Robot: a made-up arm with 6 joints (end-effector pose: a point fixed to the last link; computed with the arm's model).
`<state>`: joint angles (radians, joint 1 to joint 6).
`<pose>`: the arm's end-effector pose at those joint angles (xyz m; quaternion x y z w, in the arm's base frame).
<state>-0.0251 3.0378 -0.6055 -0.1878 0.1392 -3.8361</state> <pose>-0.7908 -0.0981 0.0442 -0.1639 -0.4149 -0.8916 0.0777</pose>
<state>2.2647 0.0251 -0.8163 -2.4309 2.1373 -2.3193</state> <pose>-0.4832 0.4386 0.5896 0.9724 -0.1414 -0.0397 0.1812</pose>
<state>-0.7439 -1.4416 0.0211 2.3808 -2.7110 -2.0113</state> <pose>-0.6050 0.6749 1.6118 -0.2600 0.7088 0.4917 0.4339</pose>
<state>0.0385 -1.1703 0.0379 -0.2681 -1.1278 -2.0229</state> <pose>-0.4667 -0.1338 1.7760 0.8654 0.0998 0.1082 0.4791</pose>
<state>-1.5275 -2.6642 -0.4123 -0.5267 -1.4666 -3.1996</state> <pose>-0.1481 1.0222 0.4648 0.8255 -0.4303 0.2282 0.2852</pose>
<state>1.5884 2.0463 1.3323 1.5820 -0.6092 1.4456</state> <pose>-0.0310 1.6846 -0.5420 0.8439 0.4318 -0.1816 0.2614</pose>
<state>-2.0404 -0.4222 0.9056 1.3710 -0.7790 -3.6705</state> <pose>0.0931 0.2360 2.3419 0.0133 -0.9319 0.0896 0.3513</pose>
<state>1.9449 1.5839 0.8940 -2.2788 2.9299 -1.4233</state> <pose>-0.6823 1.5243 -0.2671 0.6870 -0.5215 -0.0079 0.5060</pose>
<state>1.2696 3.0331 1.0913 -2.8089 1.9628 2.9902</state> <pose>-0.1989 -0.2581 -1.4047 0.6964 -0.6204 0.2668 0.2426</pose>
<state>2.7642 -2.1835 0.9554 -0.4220 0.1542 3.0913</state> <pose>1.7037 -0.5576 -0.0215 0.2431 0.0293 -0.1676 0.9550</pose>
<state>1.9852 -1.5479 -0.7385 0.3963 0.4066 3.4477</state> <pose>0.2085 -0.1991 1.2592 -0.5227 -0.5735 -0.5616 0.2873</pose>
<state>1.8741 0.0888 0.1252 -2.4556 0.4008 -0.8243</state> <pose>-0.4193 1.0290 1.3615 0.6893 0.7097 -0.1318 0.0609</pose>
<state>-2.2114 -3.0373 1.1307 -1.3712 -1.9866 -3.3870</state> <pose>0.4158 0.5975 -1.2803 0.3050 -0.3304 -0.2180 0.8662</pose>
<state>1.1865 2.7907 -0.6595 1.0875 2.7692 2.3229</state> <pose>-0.2046 -0.6546 -0.2057 -0.4981 -0.2169 0.6675 0.5093</pose>
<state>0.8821 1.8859 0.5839 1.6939 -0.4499 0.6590</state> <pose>0.8009 0.9961 -0.7784 0.8706 -0.0105 -0.4908 0.0322</pose>
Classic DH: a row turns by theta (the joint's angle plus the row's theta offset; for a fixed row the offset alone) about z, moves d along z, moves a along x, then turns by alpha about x. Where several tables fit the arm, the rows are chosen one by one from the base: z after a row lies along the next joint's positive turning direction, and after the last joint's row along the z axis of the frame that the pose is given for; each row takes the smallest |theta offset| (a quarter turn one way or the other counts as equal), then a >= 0, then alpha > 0; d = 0 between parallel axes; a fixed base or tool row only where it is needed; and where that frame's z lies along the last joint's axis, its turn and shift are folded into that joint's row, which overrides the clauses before.
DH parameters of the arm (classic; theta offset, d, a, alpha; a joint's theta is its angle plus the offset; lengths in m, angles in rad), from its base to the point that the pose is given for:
joint 1: 0 0.466 0 -1.5708
joint 2: -1.5708 0 0.938 3.1416
joint 3: 0 0 0 -1.5708
joint 4: 0 -1.022 0 1.5708
joint 5: 0 0.12 0 -1.5708
joint 6: 1.5708 0 0 1.5708
tool (fixed): -1.5708 0 0 0

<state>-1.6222 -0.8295 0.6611 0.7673 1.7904 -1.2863</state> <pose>-0.0506 0.6966 2.1248 -0.7430 -0.2439 0.2894 0.5519</pose>
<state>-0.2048 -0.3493 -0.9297 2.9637 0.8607 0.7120</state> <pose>0.5579 0.0047 0.8047 0.7530 0.1646 -0.6267 0.1150</pose>
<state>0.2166 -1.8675 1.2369 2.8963 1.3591 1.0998</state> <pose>-1.8996 -0.2988 0.2006 0.5358 -0.2586 0.7375 0.3196</pose>
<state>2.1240 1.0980 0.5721 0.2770 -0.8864 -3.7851</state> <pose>-0.8136 1.5373 0.4085 0.5672 0.5514 -0.3888 0.4723</pose>
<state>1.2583 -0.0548 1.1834 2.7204 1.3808 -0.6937</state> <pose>-0.0317 0.2582 2.3846 -0.6290 -0.6634 0.3335 0.2302</pose>
